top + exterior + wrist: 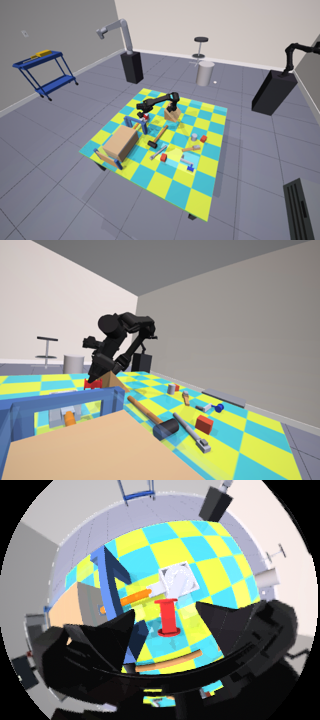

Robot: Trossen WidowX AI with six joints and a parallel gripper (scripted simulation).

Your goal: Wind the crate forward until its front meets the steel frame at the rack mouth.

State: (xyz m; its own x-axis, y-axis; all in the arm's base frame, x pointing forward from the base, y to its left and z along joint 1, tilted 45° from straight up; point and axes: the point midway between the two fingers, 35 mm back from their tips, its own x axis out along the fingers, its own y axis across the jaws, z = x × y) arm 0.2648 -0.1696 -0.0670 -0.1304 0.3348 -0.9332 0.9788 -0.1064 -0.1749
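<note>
Now: gripper tip 20 mm to the right of the red grip and 40 mm above it. Round my gripper tip: brush 60 mm ahead, 590 mm to the left, 150 mm below; then winch handle 20 mm behind, 10 mm to the right, 70 mm below; then grey winch 80 mm behind, 70 mm to the right, 140 mm below.
</note>
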